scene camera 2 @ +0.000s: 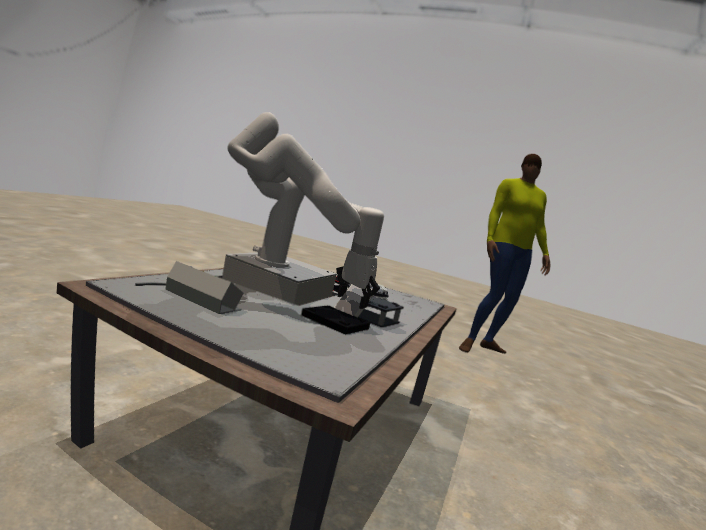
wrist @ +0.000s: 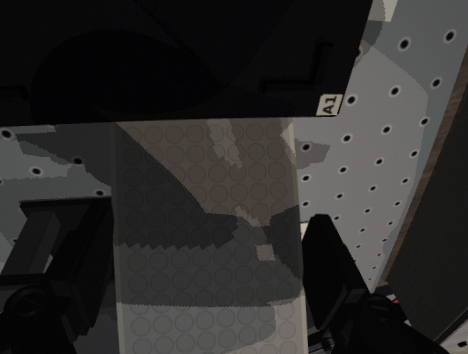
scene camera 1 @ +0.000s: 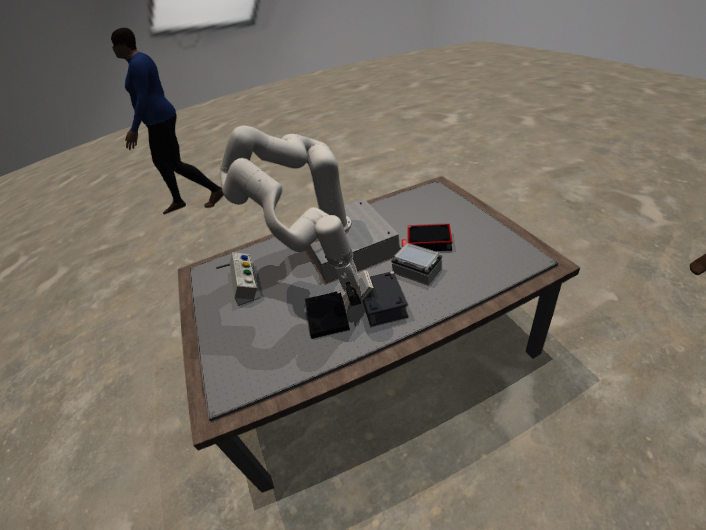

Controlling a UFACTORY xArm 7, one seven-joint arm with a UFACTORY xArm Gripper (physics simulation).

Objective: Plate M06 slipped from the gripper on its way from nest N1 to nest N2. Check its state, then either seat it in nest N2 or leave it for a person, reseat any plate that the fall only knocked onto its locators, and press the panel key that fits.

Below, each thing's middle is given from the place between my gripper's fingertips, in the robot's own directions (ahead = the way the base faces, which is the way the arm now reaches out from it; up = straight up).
My gripper is now 1 cm to the right of the well plate (wrist: 207, 244).
